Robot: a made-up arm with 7 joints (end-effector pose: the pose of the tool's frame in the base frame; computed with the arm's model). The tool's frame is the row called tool. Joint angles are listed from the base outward.
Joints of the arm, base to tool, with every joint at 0 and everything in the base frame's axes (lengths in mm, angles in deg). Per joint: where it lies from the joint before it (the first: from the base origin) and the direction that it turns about. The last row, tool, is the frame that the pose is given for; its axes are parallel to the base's.
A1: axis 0 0 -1 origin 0 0 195.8
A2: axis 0 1 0 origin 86 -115.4 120.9
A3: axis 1 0 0 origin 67.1 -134.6 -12.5
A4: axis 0 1 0 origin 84.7 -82 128
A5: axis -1 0 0 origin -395.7 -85.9 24.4
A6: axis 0 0 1 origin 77.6 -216.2 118.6
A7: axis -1 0 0 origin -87.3 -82.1 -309.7
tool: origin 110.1 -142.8 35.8
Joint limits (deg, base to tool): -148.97..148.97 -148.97..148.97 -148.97..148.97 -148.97..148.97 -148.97..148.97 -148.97..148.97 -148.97..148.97
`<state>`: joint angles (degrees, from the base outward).
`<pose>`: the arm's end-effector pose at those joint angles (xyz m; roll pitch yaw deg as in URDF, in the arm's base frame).
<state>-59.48 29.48 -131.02 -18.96 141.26 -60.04 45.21</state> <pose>-0.0833 -0.3236 0.3188 -166.32 77.22 -137.82</pose>
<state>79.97 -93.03 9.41 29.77 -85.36 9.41 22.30</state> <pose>-0.2911 -0.2650 0.0514 59.06 -72.55 -66.47</pose>
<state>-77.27 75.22 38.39 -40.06 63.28 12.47 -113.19</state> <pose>0.6499 -0.4447 0.3598 69.11 46.98 58.24</pose>
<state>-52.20 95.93 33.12 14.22 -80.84 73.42 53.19</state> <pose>0.2619 -0.2429 0.4033 36.56 36.03 27.72</pose>
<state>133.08 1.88 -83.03 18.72 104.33 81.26 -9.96</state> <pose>-0.0713 -0.2864 0.6352 -175.32 -7.59 127.68</pose>
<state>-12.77 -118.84 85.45 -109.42 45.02 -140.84 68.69</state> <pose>0.2848 0.0715 0.6477 134.36 -6.03 70.58</pose>
